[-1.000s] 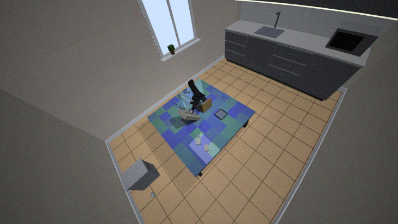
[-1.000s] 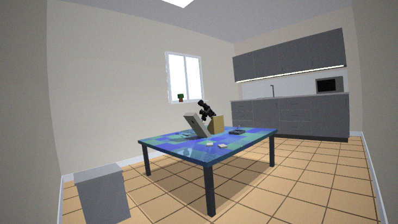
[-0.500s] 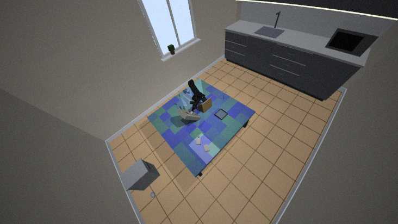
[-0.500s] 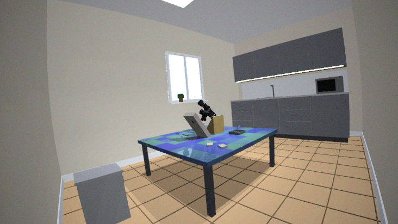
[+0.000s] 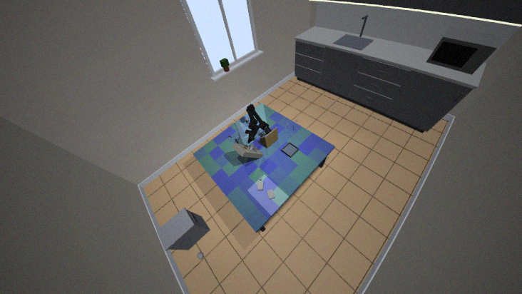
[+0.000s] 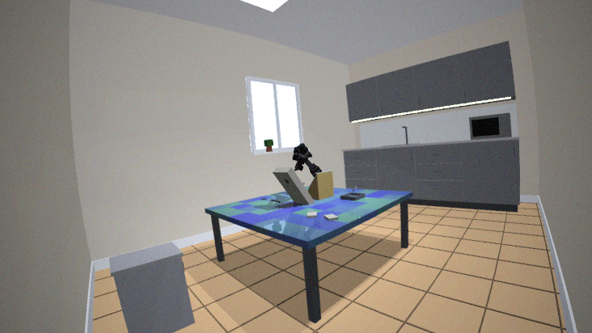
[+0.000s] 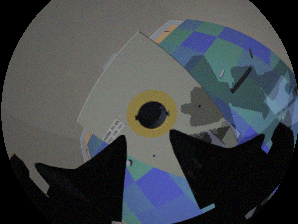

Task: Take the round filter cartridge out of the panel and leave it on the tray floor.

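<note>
Right now the pale round cartridge is 12 cm below my gripper tip and 3 cm behind it. Also, from my gripper tip: light grey service panel 14 cm below, 2 cm ahead; dark grey square tray 38 cm behind, 28 cm below, 27 cm to the left.
</note>
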